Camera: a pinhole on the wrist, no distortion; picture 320 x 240 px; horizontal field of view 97.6 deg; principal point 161.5 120.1 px. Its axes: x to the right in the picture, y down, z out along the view. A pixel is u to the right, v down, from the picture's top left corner.
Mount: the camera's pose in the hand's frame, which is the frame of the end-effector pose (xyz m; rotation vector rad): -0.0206 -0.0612 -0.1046 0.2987 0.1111 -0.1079
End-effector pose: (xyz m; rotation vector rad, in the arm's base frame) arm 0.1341 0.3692 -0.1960 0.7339 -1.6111 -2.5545
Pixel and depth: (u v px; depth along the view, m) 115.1 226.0 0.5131
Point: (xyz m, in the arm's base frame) -0.0287 0.7514 0.1650
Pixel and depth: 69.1 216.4 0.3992
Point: 0.1415 0.7044 0.1067
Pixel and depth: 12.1 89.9 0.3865
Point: 0.4212 0.8248 -0.1334
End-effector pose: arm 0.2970 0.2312 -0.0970 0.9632 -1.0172 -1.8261
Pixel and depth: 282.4 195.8 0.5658
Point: -0.3112 -0.1453 -0.0306
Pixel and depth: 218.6 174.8 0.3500
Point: -0.0005 0.1633 -0.0836
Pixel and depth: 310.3 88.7 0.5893
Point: -0.3595 -0.1056 -0.4859
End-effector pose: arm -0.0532 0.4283 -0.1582 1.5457 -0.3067 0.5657
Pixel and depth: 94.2 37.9 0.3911
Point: 0.0157 0.2025 -0.5798
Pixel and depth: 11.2 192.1 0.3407
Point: -0.2962 0.0661 -0.2935
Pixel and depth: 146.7 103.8 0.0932
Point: -0.0239 0.4491 -0.2544
